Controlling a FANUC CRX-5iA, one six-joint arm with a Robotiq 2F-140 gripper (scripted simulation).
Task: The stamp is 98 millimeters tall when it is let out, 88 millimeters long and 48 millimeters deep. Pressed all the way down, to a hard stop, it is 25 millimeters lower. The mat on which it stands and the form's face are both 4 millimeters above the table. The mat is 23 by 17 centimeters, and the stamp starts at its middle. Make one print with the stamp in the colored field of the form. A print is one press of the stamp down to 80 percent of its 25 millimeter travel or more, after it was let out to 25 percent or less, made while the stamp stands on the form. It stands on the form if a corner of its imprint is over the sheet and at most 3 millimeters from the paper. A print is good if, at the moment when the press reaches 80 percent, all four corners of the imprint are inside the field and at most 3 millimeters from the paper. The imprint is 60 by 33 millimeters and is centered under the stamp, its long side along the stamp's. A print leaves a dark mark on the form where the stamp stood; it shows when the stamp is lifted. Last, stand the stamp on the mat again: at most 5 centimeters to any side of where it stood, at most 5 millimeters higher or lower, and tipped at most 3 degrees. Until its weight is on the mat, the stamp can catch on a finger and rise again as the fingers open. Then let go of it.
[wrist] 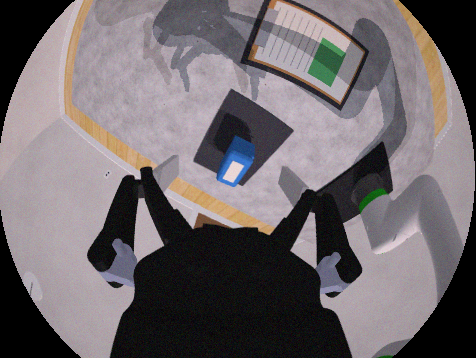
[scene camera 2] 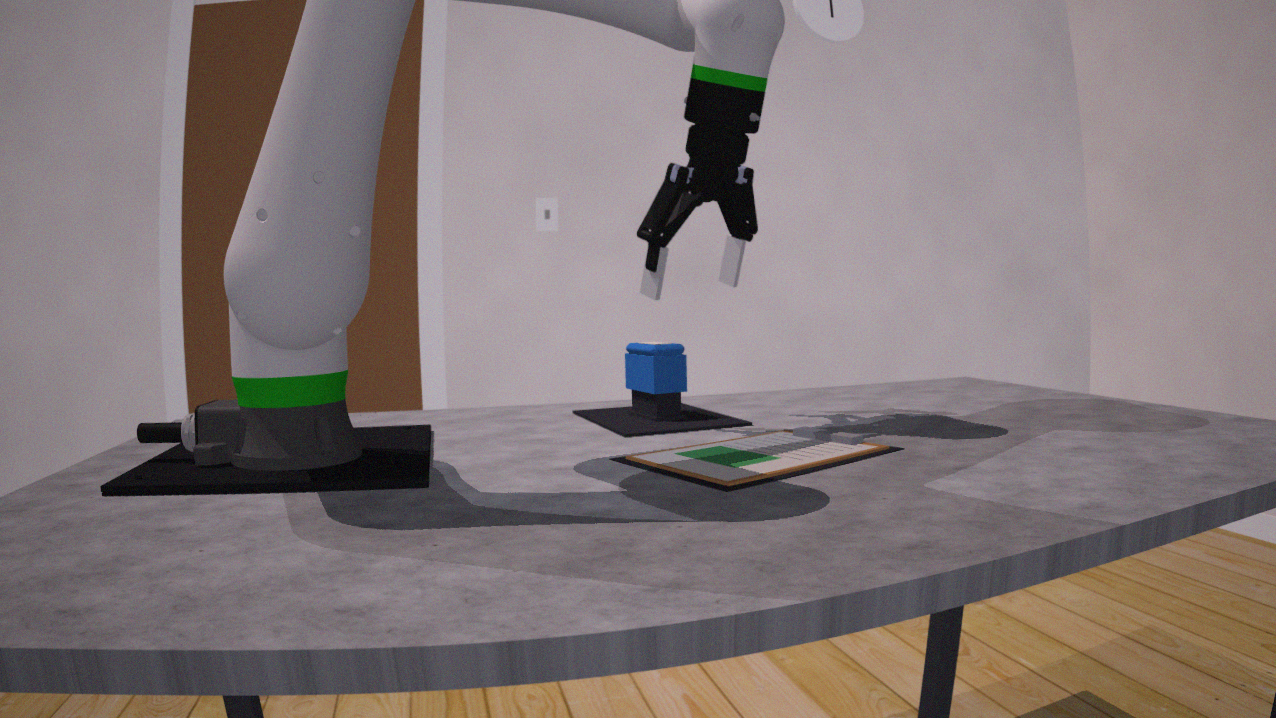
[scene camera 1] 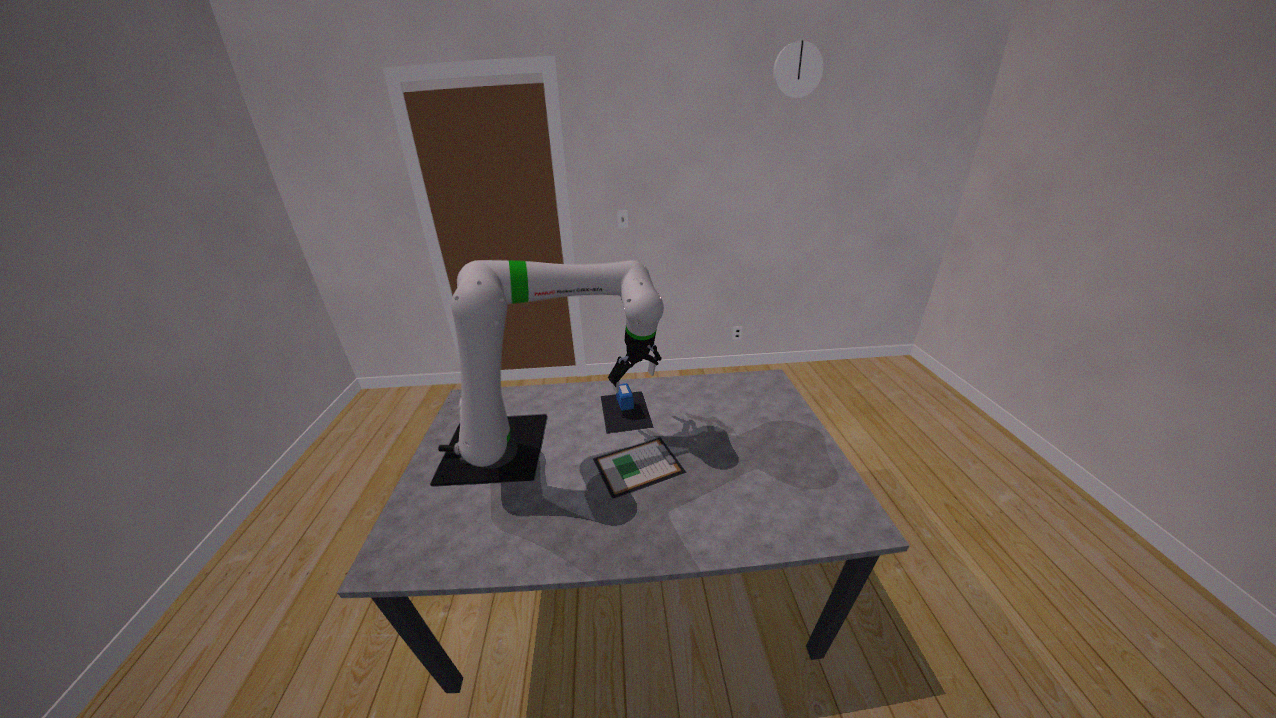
Note:
In view: the gripper (scene camera 2: 690,289), a blue stamp (scene camera 2: 659,368), a form (scene camera 2: 729,465) and a dark mat (scene camera 2: 618,420).
The blue stamp shows as well in the wrist view (wrist: 240,153). The gripper is seen too in the wrist view (wrist: 230,169) and in scene camera 1 (scene camera 1: 633,381). The dark mat shows as well in the wrist view (wrist: 237,112) and in scene camera 1 (scene camera 1: 614,422).

